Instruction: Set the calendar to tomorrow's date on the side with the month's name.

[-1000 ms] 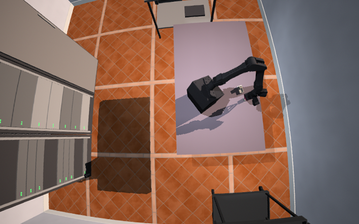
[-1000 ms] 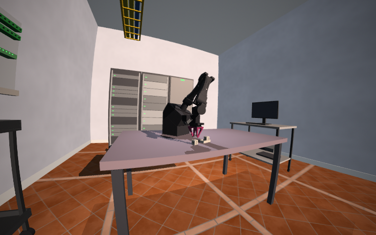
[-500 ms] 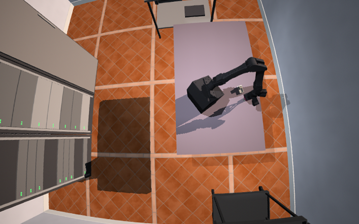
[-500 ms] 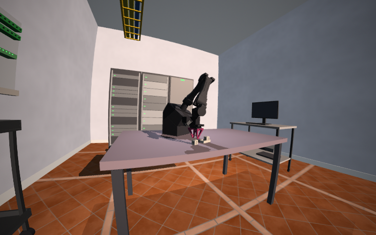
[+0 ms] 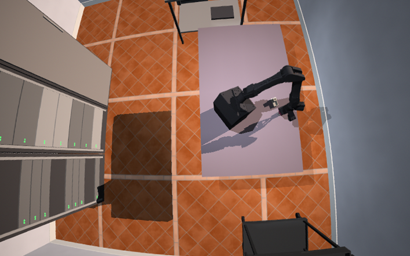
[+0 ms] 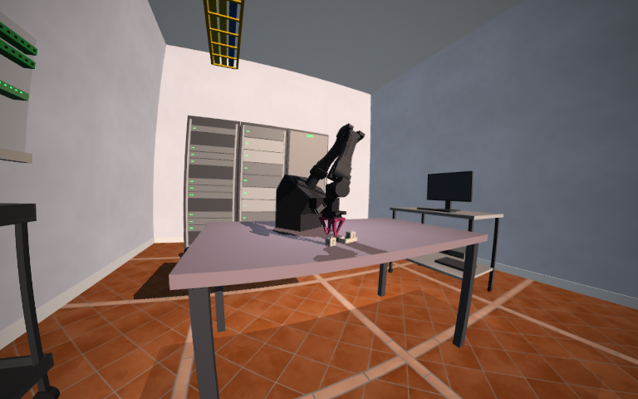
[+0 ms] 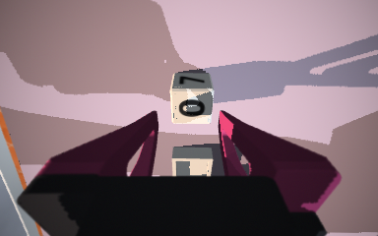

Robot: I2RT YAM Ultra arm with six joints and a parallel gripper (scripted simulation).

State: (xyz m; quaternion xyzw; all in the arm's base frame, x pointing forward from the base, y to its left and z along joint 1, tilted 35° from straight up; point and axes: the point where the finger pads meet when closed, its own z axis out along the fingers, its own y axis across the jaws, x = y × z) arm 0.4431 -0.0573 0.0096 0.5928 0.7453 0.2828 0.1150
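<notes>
Now: hand 30 mm above the cream digit cube. Also, from my hand: cream tray (40 mm behind, 100 mm to the left, 40 mm below).
</notes>
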